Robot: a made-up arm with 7 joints.
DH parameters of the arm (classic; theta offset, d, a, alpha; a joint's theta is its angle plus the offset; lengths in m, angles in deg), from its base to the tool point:
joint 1: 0 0.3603 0 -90
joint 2: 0 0 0 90
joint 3: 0 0.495 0.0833 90
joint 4: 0 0 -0.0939 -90
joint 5: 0 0.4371 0 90
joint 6: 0 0 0.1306 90
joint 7: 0 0 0 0
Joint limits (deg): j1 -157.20..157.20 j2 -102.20..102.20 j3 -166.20..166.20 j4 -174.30..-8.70 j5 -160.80..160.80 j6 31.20..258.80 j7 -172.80..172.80
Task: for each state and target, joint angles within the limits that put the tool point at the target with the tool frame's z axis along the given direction. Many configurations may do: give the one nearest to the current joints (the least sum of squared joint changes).
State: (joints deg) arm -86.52 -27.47 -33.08 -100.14 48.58 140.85 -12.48
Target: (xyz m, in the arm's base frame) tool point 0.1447 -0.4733 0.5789 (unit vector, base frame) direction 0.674 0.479 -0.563
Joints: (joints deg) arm -59.45 -10.54 -10.22 -140.92 53.12 102.77 -12.48
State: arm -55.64 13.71 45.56 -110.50 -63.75 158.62 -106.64
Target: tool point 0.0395 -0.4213 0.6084 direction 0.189 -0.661 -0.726
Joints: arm -100.73 -0.79 -0.63 -144.16 -79.76 198.69 -106.64
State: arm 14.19 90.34 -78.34 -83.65 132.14 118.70 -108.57
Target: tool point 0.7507 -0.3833 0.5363 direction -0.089 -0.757 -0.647
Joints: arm 16.37 100.75 -111.75 -92.97 80.43 113.80 -108.57
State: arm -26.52 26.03 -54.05 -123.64 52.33 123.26 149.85
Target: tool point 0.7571 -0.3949 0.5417 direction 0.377 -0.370 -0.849
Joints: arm 5.71 46.58 -44.15 -93.19 46.26 155.42 149.85
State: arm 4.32 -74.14 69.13 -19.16 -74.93 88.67 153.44
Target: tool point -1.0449 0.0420 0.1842 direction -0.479 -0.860 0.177
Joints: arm 3.20 -102.20 36.66 -9.01 -112.11 115.40 153.44
